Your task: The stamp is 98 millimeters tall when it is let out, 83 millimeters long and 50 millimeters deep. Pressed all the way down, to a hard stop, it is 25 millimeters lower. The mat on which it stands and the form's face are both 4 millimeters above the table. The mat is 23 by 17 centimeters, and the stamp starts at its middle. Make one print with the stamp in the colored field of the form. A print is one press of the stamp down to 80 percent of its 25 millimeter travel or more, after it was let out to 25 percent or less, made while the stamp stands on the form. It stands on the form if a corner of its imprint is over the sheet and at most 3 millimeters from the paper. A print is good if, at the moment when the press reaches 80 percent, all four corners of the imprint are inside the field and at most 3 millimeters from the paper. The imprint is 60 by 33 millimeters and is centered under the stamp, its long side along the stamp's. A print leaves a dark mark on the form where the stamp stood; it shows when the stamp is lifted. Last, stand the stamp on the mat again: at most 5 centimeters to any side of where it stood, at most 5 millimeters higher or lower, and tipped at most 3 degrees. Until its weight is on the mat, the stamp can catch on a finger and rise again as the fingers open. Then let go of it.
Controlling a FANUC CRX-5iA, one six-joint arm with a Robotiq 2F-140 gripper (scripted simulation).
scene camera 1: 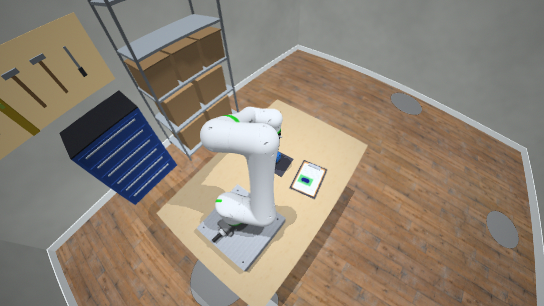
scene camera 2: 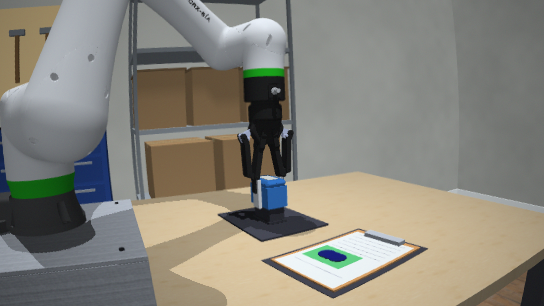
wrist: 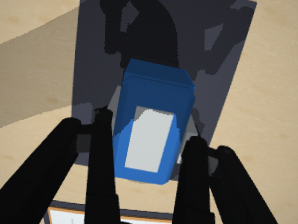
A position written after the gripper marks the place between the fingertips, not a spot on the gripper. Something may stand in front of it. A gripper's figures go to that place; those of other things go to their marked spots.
Scene:
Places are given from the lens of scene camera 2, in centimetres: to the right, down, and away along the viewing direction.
gripper [scene camera 2: 268,205]: -1, 12, 86
blue stamp [scene camera 2: 274,193]: 0, 9, 82
form [scene camera 2: 370,254]: 17, 18, 61
The marked spots on the form and the blue stamp are 28 cm apart.

